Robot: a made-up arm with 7 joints.
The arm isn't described. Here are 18 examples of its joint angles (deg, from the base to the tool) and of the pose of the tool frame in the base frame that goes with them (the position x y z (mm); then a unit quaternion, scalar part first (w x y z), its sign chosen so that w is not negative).
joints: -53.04 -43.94 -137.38 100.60 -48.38 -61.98 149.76
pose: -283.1 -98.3 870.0 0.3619 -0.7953 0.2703 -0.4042
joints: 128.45 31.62 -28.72 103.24 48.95 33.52 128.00
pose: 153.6 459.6 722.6 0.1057 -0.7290 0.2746 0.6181
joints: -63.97 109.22 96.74 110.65 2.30 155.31 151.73
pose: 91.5 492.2 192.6 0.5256 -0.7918 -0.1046 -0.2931
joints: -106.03 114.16 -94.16 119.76 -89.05 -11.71 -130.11
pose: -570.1 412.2 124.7 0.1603 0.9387 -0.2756 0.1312
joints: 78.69 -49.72 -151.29 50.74 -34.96 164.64 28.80
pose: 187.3 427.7 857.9 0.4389 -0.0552 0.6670 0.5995
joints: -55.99 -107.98 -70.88 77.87 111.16 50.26 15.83
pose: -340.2 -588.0 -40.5 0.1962 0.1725 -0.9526 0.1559
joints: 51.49 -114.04 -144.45 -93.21 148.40 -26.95 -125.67
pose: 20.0 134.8 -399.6 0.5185 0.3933 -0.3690 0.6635
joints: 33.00 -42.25 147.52 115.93 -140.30 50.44 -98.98
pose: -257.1 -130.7 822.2 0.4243 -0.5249 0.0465 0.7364
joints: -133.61 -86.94 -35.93 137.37 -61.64 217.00 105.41
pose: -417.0 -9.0 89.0 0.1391 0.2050 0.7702 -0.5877
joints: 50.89 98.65 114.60 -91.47 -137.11 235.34 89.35
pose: 135.9 -393.7 282.7 0.1273 -0.9158 -0.1878 0.3315
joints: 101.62 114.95 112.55 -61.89 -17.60 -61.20 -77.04
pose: 486.0 -684.6 203.5 0.0427 0.7804 0.0165 -0.6236
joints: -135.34 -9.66 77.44 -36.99 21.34 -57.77 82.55
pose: -240.6 23.2 1190.6 0.1796 -0.4068 0.7217 -0.5305
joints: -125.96 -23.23 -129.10 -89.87 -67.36 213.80 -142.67
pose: 23.1 -296.3 506.0 0.2761 0.4187 -0.7215 -0.4774
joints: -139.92 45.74 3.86 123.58 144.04 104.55 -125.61
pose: -83.3 -143.0 479.1 0.6419 0.1082 -0.6948 0.3057
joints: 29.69 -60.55 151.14 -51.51 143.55 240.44 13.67
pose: 702.4 -53.8 493.8 0.4578 0.2908 -0.4243 -0.7252
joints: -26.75 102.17 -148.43 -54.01 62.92 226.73 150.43
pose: -698.3 293.6 264.7 0.4007 0.5814 0.6445 0.2933
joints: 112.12 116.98 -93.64 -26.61 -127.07 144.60 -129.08
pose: 168.0 -705.0 187.7 0.7020 0.2918 0.5460 -0.3520
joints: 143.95 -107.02 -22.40 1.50 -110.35 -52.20 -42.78
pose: -762.2 560.1 148.6 0.7380 0.2487 0.3396 0.5274
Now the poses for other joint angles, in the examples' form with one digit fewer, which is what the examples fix.
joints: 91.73 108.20 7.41 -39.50 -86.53 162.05 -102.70
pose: -17 -423 -178 0.469 0.509 -0.667 -0.278
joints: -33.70 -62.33 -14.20 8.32 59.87 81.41 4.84
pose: 568 -651 605 0.137 -0.477 0.393 -0.774
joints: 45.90 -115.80 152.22 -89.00 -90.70 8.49 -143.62
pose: 293 -228 -266 0.455 -0.631 -0.605 0.169
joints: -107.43 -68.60 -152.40 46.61 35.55 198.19 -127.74
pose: -261 -343 739 0.200 -0.322 0.726 -0.574
